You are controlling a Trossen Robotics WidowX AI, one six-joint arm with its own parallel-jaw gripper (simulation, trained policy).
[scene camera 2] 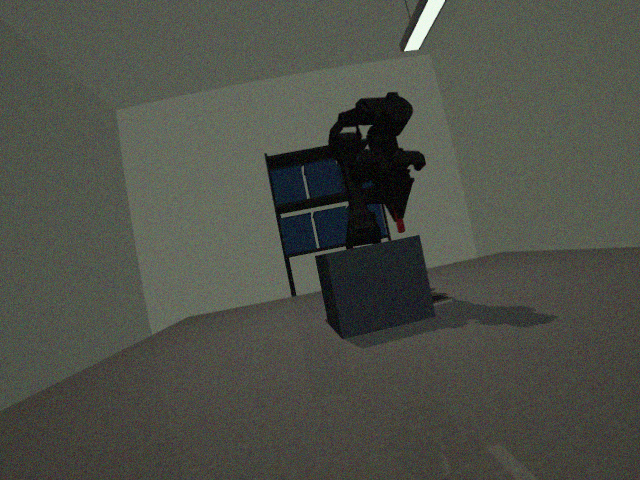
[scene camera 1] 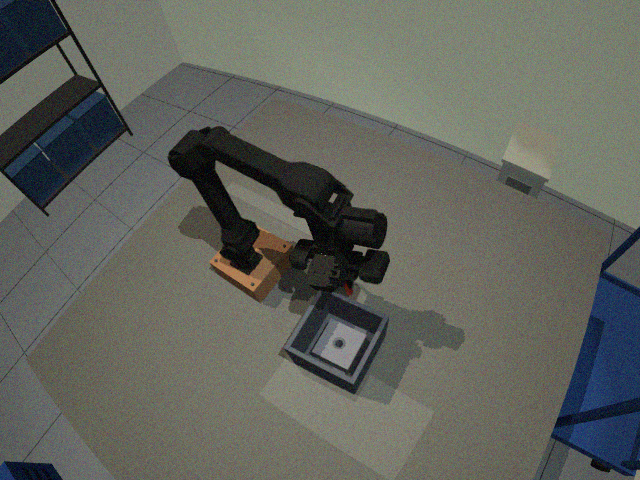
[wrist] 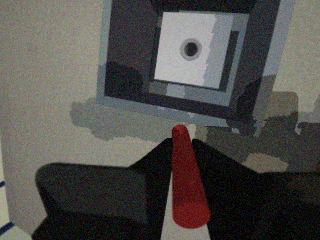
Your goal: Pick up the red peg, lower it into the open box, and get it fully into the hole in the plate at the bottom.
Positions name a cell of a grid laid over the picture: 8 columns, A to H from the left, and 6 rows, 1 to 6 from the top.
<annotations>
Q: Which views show my gripper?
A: Scene camera 2, scene camera 1 and the wrist view: all of them.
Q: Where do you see a light plate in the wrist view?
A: E1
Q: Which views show the light plate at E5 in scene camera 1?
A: Scene camera 1 and the wrist view only.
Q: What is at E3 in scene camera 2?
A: My gripper.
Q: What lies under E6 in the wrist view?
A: A red peg.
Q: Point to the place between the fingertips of my gripper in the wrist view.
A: At E4
</annotations>
